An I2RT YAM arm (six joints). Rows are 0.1 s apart.
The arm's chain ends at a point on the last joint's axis. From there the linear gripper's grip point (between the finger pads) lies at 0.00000 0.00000 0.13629 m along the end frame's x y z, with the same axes.
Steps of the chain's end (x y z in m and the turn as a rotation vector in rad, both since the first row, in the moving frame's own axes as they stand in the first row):
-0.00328 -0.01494 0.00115 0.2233 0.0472 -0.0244
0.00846 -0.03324 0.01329 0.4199 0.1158 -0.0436
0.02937 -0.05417 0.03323 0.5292 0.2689 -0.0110
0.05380 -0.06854 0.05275 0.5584 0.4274 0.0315
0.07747 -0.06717 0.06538 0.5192 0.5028 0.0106
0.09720 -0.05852 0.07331 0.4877 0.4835 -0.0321
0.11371 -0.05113 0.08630 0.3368 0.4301 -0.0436
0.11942 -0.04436 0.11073 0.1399 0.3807 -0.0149
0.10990 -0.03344 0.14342 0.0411 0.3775 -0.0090
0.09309 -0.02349 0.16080 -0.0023 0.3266 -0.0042
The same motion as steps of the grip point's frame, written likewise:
0.00273 -0.04519 -0.00238 0.2233 0.0472 -0.0244
0.02252 -0.08900 0.00057 0.4199 0.1158 -0.0436
0.06352 -0.12233 0.00992 0.5292 0.2689 -0.0110
0.10851 -0.13763 0.02042 0.5584 0.4274 0.0315
0.14054 -0.13158 0.03131 0.5192 0.5028 0.0106
0.15700 -0.12089 0.04242 0.4877 0.4835 -0.0321
0.16846 -0.09602 0.06647 0.3368 0.4301 -0.0436
0.16975 -0.06329 0.09967 0.1399 0.3807 -0.0149
0.16010 -0.03914 0.13371 0.0411 0.3775 -0.0090
0.13682 -0.02327 0.15360 -0.0023 0.3266 -0.0042

